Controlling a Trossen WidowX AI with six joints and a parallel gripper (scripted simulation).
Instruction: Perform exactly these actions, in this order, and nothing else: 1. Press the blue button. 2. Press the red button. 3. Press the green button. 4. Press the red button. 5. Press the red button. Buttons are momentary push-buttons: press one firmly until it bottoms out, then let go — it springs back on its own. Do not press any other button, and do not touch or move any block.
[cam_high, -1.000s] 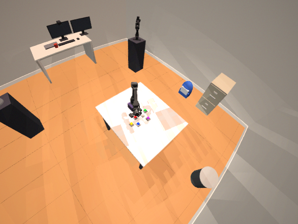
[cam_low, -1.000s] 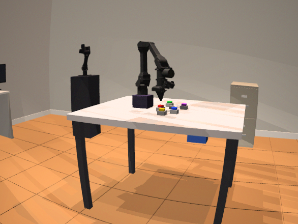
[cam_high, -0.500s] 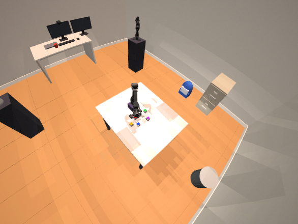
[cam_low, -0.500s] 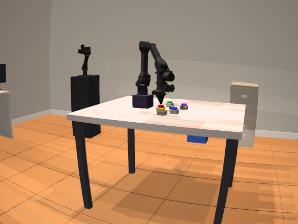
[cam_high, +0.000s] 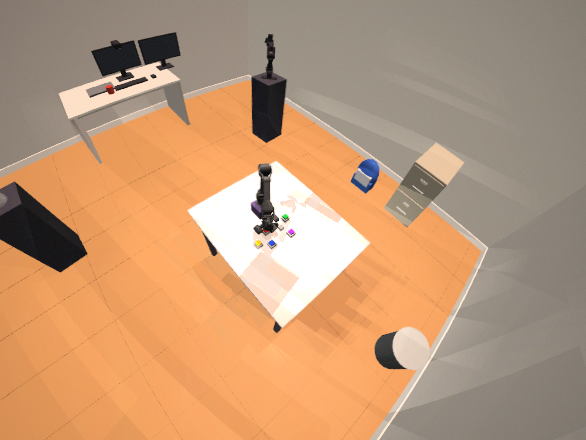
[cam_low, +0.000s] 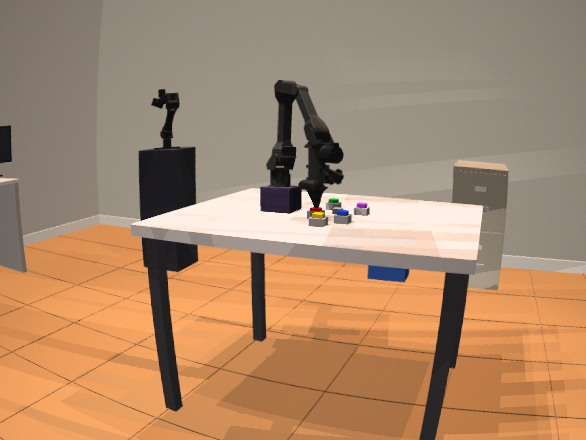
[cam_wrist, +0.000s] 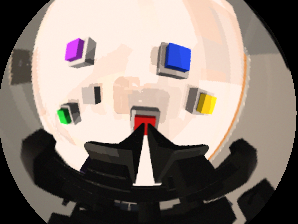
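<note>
My gripper tip is now 1 cm above the red button. Round my gripper tip: blue button 10 cm ahead, 4 cm to the right; purple button 13 cm ahead, 12 cm to the left; yellow button 4 cm ahead, 11 cm to the right.
</note>
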